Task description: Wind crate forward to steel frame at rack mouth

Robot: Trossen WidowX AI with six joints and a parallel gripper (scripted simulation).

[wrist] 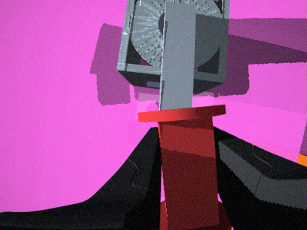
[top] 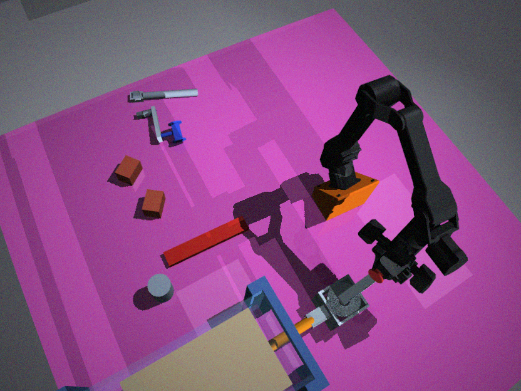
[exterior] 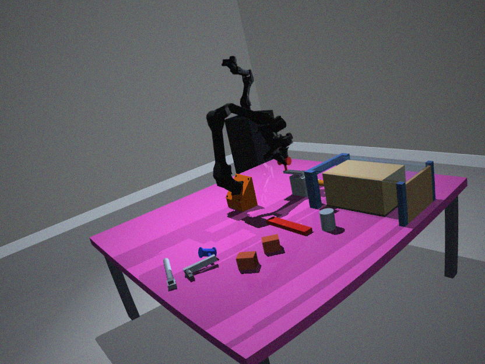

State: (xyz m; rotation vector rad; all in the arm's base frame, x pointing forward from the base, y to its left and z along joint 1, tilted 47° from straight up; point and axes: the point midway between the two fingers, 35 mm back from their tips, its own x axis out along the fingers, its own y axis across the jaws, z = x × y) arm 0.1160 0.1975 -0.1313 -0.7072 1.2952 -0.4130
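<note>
The winch handle lies 3 cm below my gripper tip and 2 cm ahead of it. Round my gripper tip: red knob (2 cm behind); then blue steel frame (24 cm ahead, 3 cm below, 2 cm to the right); then grey winch (10 cm below, 7 cm ahead, 1 cm to the right).
</note>
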